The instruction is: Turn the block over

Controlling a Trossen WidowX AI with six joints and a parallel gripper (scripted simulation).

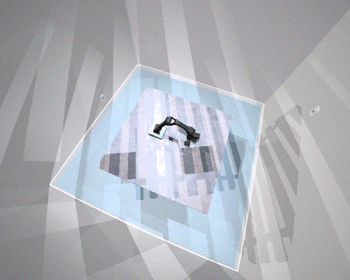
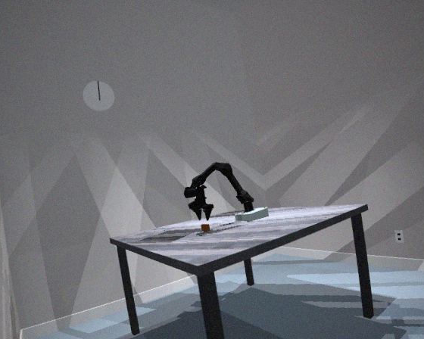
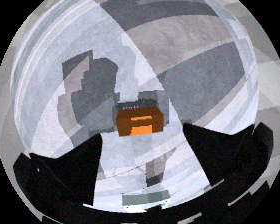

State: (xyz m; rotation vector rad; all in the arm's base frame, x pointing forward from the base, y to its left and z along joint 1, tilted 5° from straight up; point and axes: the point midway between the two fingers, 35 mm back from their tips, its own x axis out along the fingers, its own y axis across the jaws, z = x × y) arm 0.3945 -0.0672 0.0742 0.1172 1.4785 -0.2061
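The block is 5 cm below my gripper tip and 1 cm behind it.
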